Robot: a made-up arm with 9 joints.
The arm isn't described. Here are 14 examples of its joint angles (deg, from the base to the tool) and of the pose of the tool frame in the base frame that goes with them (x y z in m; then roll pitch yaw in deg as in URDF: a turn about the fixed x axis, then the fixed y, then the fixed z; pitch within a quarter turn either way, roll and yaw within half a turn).
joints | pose
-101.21 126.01 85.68 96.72 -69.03 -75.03 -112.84 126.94 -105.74 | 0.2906 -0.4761 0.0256 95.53 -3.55 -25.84
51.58 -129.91 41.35 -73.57 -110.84 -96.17 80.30 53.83 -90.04 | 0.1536 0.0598 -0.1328 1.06 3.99 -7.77
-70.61 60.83 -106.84 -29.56 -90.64 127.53 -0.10 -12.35 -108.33 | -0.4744 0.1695 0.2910 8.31 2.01 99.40
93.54 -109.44 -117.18 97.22 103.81 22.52 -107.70 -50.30 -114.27 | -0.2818 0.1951 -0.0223 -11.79 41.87 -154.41
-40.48 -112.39 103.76 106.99 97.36 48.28 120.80 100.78 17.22 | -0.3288 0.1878 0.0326 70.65 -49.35 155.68
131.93 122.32 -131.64 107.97 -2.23 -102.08 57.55 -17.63 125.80 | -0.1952 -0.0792 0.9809 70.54 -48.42 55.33
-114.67 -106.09 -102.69 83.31 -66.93 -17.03 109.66 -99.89 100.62 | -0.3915 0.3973 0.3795 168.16 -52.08 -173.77
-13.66 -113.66 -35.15 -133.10 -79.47 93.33 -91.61 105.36 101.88 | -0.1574 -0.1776 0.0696 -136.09 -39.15 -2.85
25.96 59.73 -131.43 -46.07 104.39 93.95 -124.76 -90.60 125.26 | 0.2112 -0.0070 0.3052 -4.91 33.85 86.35
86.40 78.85 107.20 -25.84 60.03 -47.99 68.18 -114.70 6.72 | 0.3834 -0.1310 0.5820 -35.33 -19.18 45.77
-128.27 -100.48 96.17 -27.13 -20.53 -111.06 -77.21 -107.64 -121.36 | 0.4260 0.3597 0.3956 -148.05 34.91 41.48
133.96 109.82 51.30 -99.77 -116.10 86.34 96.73 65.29 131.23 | -0.3133 -0.0519 0.2078 76.93 73.82 162.10
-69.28 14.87 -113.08 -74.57 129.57 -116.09 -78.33 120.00 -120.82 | 0.1248 -0.4766 0.0647 163.96 -9.54 -85.95
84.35 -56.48 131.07 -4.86 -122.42 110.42 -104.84 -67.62 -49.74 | -0.2608 0.0344 0.4412 126.53 -59.13 -93.52
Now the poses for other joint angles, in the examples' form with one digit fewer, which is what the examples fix.
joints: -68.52 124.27 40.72 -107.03 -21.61 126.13 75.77 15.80 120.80
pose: -0.314 0.214 -0.231 -44.1 35.2 85.3
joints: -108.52 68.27 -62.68 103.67 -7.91 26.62 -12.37 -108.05 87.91
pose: -0.190 -0.441 -0.123 -11.7 -9.5 163.1
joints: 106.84 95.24 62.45 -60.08 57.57 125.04 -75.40 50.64 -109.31
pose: 0.610 -0.237 0.646 -162.5 -27.3 -29.7
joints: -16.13 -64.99 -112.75 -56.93 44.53 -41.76 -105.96 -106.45 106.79
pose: 0.215 0.017 0.217 -2.6 43.2 -161.3
